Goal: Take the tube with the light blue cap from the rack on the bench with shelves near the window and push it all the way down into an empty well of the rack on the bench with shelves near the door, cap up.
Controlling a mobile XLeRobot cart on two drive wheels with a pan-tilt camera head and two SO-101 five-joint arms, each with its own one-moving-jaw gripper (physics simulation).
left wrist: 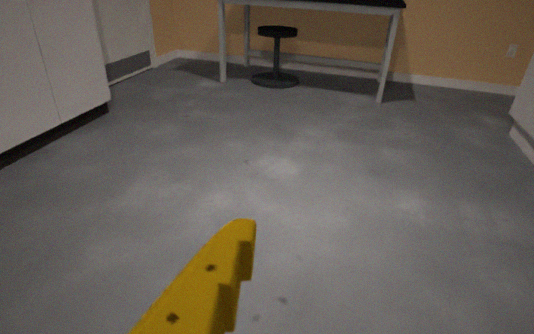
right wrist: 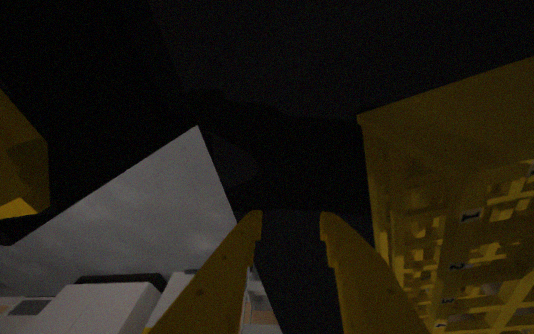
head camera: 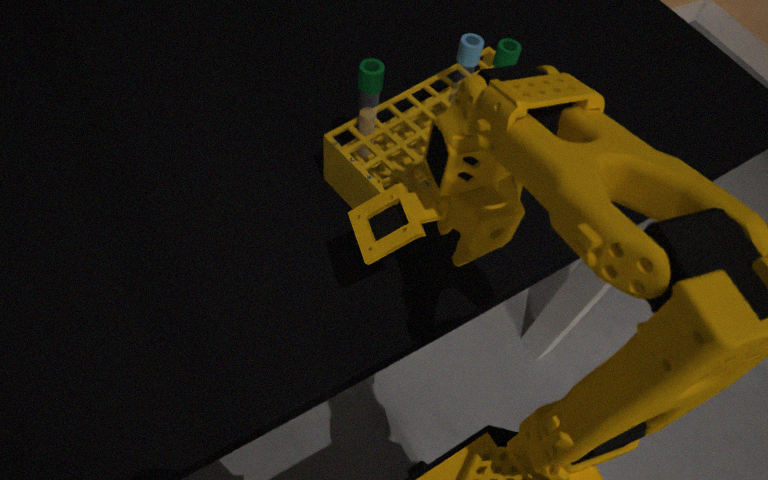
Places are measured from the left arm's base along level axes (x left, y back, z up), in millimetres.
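Pixels of known places: left hand, tool point: (left wrist: 254, 242); right hand, tool point: (right wrist: 261, 221) (head camera: 457, 258).
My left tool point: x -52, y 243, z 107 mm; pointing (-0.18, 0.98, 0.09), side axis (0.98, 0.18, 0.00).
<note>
Behind a point stands the place of what it marks.
The tube with the light blue cap (head camera: 470, 52) @(x -438, y -298, z 102 mm) stands upright toward the far right end of the yellow rack (head camera: 343, 178) @(x -322, y -292, z 15 mm) (right wrist: 450, 115) @(x -329, y -248, z 17 mm) in the head view; the arm partly hides its lower part. My right gripper (right wrist: 291, 216) @(x -357, y -178, z 26 mm) is open, a gap between its two jaws and nothing held. In the right wrist view the rack lies right of the jaws. In the head view the right wrist covers the rack's near right part. My left gripper (left wrist: 235, 265) shows one notched jaw over the floor, so it is fully open. The light blue cap does not show in the right wrist view.
One green-capped tube (head camera: 371, 78) @(x -351, y -305, z 103 mm) stands near the rack's left end, another green cap (head camera: 507, 53) @(x -461, y -281, z 106 mm) beside the light blue one. The black bench top (head camera: 169, 198) @(x -191, y -362, z -13 mm) ends in a diagonal front edge. A stool (left wrist: 277, 32) @(x -661, y 3137, z -300 mm), another bench (left wrist: 310, 6) @(x -392, y 3069, z -76 mm) and a cabinet (left wrist: 50, 65) @(x -1637, y 1705, z -335 mm) show in the left wrist view.
</note>
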